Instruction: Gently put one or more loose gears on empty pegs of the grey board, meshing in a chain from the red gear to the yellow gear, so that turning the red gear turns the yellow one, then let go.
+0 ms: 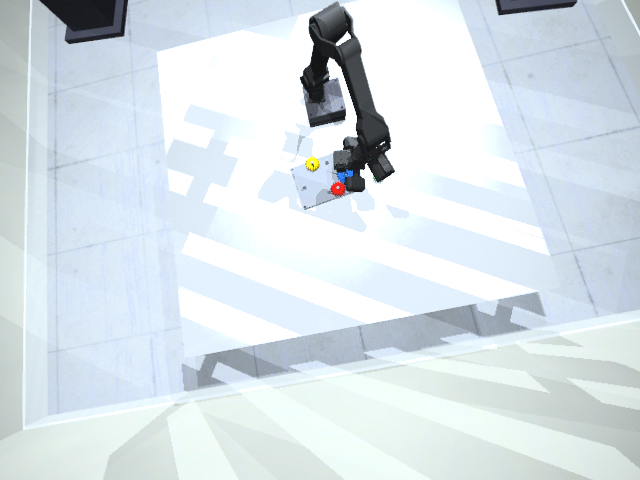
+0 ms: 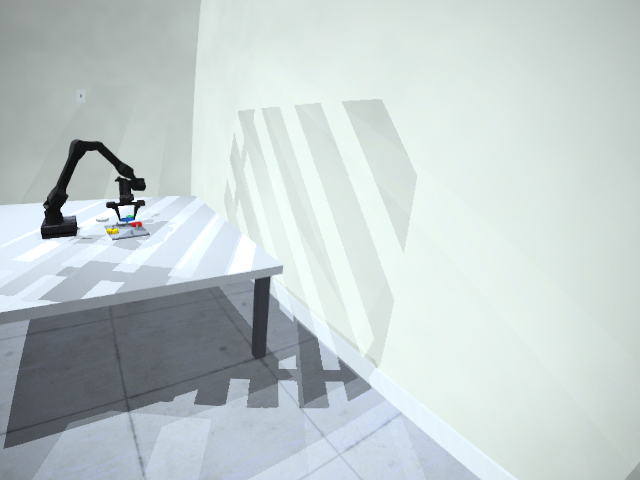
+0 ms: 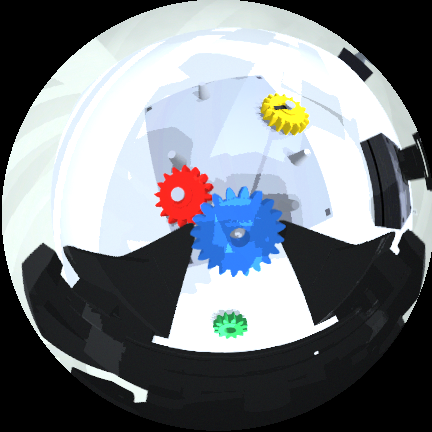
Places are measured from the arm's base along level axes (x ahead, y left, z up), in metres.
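Pixels of known places: gripper, fingertip midpoint: (image 1: 344,175) (image 2: 127,221) (image 3: 236,227); arm's base at its link origin: (image 1: 316,95) (image 2: 54,223).
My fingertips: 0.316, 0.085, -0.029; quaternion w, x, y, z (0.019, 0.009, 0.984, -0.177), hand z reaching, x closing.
Ahead of a thing's pixels: the offset from my fingertips to its top centre, as dx, dy, dz. "pt": to the spot under its first point.
My gripper (image 3: 236,227) (image 1: 348,177) (image 2: 126,215) is shut on a large blue gear @(+0.000, +0.004, +0.018) (image 3: 238,235) (image 1: 345,174) (image 2: 127,219). The gear hangs over a peg of the grey board @(-0.006, -0.082, +0.004) (image 3: 238,96) (image 1: 308,190) (image 2: 132,232), and the peg's tip shows through its hole. Its teeth overlap the edge of the red gear @(pt +0.039, -0.026, +0.004) (image 3: 183,195) (image 1: 337,189) (image 2: 136,224), which sits on its peg to the left. The yellow gear @(-0.062, -0.117, -0.001) (image 3: 285,112) (image 1: 311,164) (image 2: 112,230) sits at the board's far right corner, apart from the blue gear. An empty peg @(-0.066, -0.061, +0.002) (image 3: 300,156) stands between them.
A small green gear @(+0.006, +0.126, -0.010) (image 3: 230,324) (image 1: 375,179) lies loose on the white table beside the board. Two more empty pegs @(+0.025, -0.151, +0.002) (image 3: 203,92) @(+0.050, -0.062, +0.002) (image 3: 173,156) stand on the board. The arm's base (image 1: 324,107) is behind the board. A pale disc @(-0.135, +0.113, -0.010) (image 2: 102,218) lies on the table.
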